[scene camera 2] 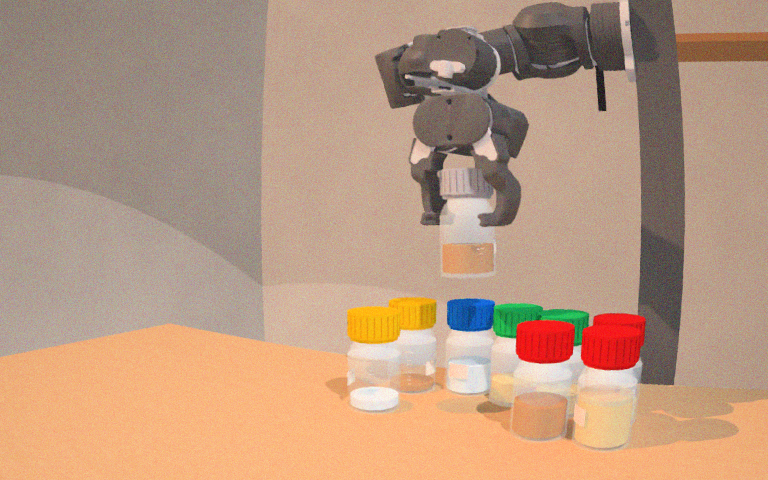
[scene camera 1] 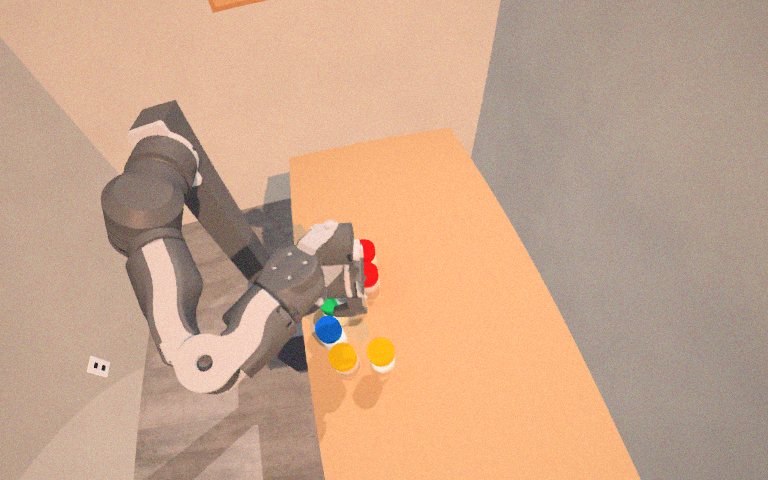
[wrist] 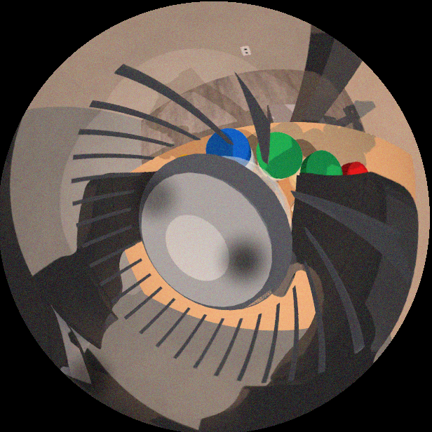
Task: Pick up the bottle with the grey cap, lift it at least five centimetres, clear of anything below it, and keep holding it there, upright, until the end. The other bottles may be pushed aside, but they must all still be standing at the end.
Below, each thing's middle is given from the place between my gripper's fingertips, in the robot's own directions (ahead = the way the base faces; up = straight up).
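The grey-capped bottle (scene camera 2: 467,250) is right at my hand. As for the blue-capped bottle (scene camera 2: 468,346), I find it 14 cm below my hand, 7 cm behind it and 2 cm to the right of it.
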